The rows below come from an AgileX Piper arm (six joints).
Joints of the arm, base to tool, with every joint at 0 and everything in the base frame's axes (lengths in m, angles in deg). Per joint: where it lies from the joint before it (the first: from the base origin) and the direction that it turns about. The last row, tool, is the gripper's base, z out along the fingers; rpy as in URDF.
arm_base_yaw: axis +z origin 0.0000 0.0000 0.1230
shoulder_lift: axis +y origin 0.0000 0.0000 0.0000
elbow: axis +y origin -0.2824 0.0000 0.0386
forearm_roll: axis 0.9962 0 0.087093 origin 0.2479 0.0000 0.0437
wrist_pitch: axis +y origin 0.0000 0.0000 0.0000
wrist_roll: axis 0.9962 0 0.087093 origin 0.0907 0.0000 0.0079
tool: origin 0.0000 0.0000 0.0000 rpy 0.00 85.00 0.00
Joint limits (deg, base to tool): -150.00..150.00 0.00..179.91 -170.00..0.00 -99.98..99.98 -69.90..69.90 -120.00..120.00
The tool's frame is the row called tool.
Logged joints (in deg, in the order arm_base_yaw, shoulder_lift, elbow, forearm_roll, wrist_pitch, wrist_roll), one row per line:
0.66, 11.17, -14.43, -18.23, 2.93, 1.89
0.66, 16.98, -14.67, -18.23, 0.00, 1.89
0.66, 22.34, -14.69, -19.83, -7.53, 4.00
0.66, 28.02, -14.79, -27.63, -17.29, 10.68
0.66, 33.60, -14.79, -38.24, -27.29, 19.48
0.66, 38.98, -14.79, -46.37, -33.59, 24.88
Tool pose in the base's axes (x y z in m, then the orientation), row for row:
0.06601, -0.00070, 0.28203, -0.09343, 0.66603, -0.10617, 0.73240
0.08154, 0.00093, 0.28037, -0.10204, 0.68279, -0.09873, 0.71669
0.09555, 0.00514, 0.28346, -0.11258, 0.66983, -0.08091, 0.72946
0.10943, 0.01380, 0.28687, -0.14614, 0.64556, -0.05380, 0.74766
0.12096, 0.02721, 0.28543, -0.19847, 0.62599, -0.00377, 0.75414
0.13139, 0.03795, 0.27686, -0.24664, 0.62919, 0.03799, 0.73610
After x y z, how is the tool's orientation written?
As a quaternion, x y z w.
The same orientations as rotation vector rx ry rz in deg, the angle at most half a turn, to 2 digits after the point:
-11.78, 83.95, -13.38
-12.94, 86.58, -12.52
-14.21, 84.53, -10.21
-18.31, 80.90, -6.74
-24.81, 78.26, -0.47
-31.05, 79.20, 4.78

